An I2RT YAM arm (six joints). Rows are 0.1 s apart.
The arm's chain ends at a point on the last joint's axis. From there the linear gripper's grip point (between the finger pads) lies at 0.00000 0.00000 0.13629 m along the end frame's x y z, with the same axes.
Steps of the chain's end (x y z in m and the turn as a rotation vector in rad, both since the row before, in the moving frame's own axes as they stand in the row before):
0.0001, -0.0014, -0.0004, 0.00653, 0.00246, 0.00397
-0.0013, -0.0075, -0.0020, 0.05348, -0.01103, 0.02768
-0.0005, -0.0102, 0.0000, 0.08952, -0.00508, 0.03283
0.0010, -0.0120, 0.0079, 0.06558, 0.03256, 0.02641
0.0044, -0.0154, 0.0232, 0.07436, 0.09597, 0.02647
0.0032, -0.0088, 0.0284, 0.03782, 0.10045, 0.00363
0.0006, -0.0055, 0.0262, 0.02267, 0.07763, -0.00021
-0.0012, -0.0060, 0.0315, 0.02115, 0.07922, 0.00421
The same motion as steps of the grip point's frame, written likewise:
0.0004, -0.0023, -0.0004, 0.00653, 0.00246, 0.00397
-0.0027, -0.0148, -0.0022, 0.05348, -0.01103, 0.02768
-0.0010, -0.0224, -0.0005, 0.08952, -0.00508, 0.03283
0.0056, -0.0209, 0.0075, 0.06558, 0.03256, 0.02641
0.0176, -0.0253, 0.0222, 0.07436, 0.09597, 0.02647
0.0169, -0.0139, 0.0276, 0.03782, 0.10045, 0.00363
0.0112, -0.0086, 0.0258, 0.02267, 0.07763, -0.00021
0.0096, -0.0089, 0.0310, 0.02115, 0.07922, 0.00421

